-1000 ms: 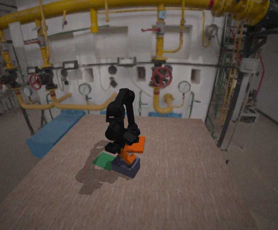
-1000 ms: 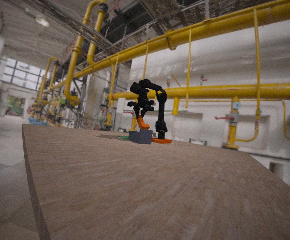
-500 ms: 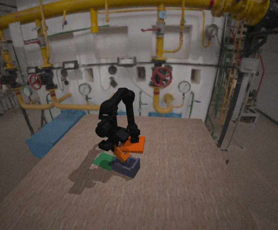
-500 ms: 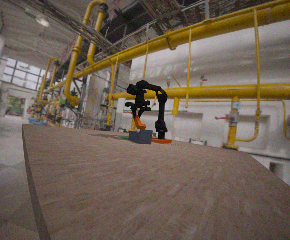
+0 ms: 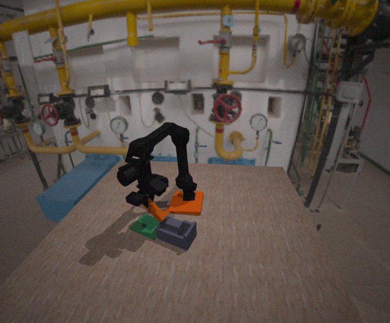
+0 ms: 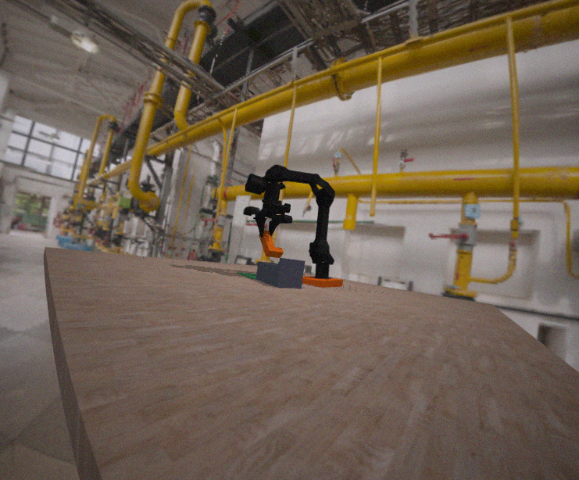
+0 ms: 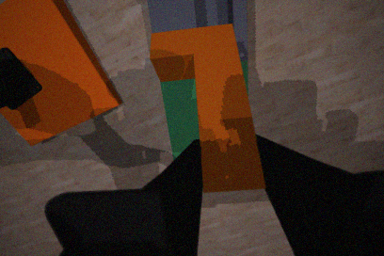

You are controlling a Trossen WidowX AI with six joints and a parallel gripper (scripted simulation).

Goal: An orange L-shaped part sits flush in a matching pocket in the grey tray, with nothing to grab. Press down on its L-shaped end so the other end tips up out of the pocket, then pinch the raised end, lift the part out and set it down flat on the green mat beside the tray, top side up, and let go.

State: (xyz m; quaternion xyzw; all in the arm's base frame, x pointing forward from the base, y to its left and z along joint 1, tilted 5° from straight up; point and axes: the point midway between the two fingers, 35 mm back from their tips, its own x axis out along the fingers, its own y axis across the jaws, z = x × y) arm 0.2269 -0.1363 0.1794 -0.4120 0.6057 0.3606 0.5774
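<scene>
Right now the green mat is 2 cm behind my gripper tip, 3 cm to the right of it and 17 cm below it. The rest, counted from my gripper tip: orange L-shaped part: 4 cm to the left, 3 cm below.
</scene>
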